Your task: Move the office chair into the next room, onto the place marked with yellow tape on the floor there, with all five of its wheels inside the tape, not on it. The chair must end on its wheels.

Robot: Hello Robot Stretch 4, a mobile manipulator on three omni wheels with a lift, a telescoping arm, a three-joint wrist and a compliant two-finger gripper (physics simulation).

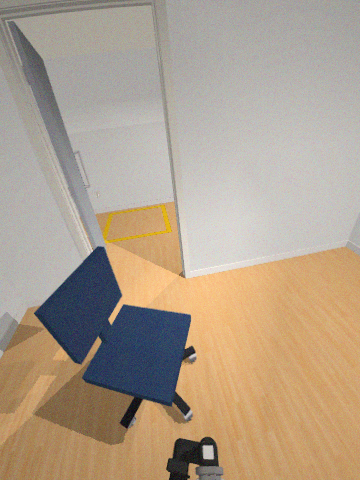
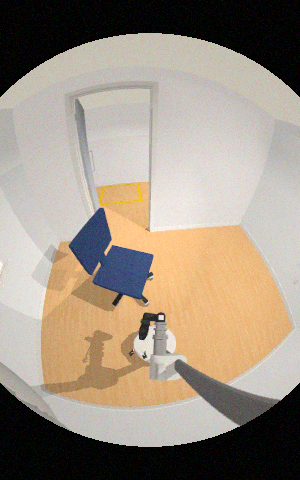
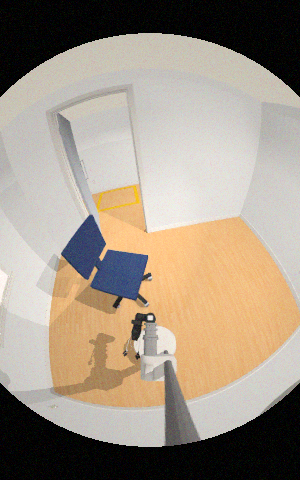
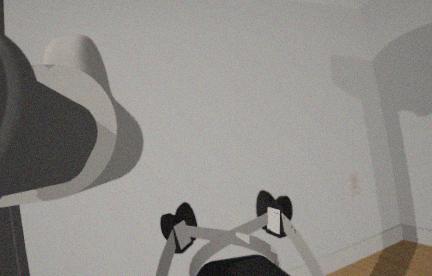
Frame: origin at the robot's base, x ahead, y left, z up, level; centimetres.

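Where they show: gripper, fingertip midpoint: (image 2: 136, 357) (image 3: 130, 357) (image 4: 225, 211).
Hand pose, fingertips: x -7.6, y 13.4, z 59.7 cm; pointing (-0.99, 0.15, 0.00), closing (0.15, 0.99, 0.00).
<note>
Each offset is from my fingertips to the centre of the thing. "*": to the spot under its first point. Level surfaces: height alone.
The office chair {* dx +73.2, dy +19.3, dz -15.5 cm} (image 1: 142, 350) (image 2: 125, 272) (image 3: 121, 276) has a dark blue seat and backrest and stands upright on its wheels, in front of the doorway and near the left wall. Its backrest is on the left; part of its wheeled base is hidden under the seat. The yellow tape (image 1: 137, 237) (image 2: 121, 202) (image 3: 118, 207) marks a four-sided outline on the floor beyond the doorway. My gripper (image 4: 225, 211) (image 2: 138, 354) (image 3: 131, 355) is open, with nothing between the fingertips, and is apart from the chair, on the near side of it.
The doorway's right post {* dx +178.6, dy -0.2, dz +57.6 cm} (image 1: 172, 165) (image 2: 150, 160) (image 3: 137, 160) meets the wall. The grey door (image 1: 57, 130) (image 2: 86, 150) (image 3: 75, 160) stands open at the doorway's left side. The wooden floor {dz -62.4 cm} (image 1: 280, 350) runs right of the chair. Walls enclose the room.
</note>
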